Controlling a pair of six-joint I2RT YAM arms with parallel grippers.
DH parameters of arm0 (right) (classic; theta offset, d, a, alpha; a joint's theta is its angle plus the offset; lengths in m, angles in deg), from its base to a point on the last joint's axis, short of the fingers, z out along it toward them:
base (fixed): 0 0 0 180
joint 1: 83.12 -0.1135 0.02 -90
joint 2: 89.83 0 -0.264 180
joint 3: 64.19 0 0.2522 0
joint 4: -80.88 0 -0.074 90
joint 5: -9.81 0 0 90
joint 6: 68.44 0.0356 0 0
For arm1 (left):
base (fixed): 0 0 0 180
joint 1: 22.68 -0.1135 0.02 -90
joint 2: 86.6 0 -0.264 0
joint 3: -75.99 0 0.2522 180
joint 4: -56.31 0 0.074 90
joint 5: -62.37 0 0 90
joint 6: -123.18 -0.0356 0 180
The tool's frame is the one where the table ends.
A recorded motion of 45 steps. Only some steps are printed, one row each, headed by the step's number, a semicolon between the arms.
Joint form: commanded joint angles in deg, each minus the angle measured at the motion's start. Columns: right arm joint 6, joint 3, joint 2, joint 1, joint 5, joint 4; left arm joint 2, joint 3, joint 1, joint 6, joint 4, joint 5.
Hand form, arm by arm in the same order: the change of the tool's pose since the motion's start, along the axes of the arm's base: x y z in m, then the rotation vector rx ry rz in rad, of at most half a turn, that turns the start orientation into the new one. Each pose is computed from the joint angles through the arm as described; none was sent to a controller.
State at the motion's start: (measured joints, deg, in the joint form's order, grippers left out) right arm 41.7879 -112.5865 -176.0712 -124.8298 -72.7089 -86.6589; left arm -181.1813 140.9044 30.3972 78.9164 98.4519 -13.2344
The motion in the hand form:
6: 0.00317 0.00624 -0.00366 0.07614 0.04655 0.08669; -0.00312 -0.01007 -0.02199 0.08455 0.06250 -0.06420
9: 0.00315 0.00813 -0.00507 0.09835 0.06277 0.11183; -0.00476 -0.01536 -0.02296 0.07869 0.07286 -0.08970
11: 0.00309 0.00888 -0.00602 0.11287 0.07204 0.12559; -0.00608 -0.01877 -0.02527 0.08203 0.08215 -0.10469
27: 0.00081 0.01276 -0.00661 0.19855 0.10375 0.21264; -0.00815 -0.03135 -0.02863 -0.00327 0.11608 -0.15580
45: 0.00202 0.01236 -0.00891 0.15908 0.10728 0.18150; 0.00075 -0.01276 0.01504 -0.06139 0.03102 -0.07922
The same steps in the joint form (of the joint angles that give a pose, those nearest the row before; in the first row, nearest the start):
6: -0.86 -0.48 -1.95 0.41 -7.31 -2.42; -5.66 1.45 1.56 -2.09 1.30 -0.60
9: -0.92 -0.52 -2.47 0.38 -9.43 -3.04; -6.40 2.13 2.29 -2.62 1.20 -1.48
11: -0.91 -0.44 -2.74 0.42 -10.71 -3.53; -7.21 2.57 2.81 -2.87 1.25 -1.90
27: -1.24 0.25 -3.05 0.40 -17.66 -6.39; -8.50 3.06 3.86 -3.32 -2.41 -6.77
45: -1.09 -0.35 -3.68 0.32 -15.25 -4.78; 0.24 3.38 0.81 -2.41 1.34 -4.56

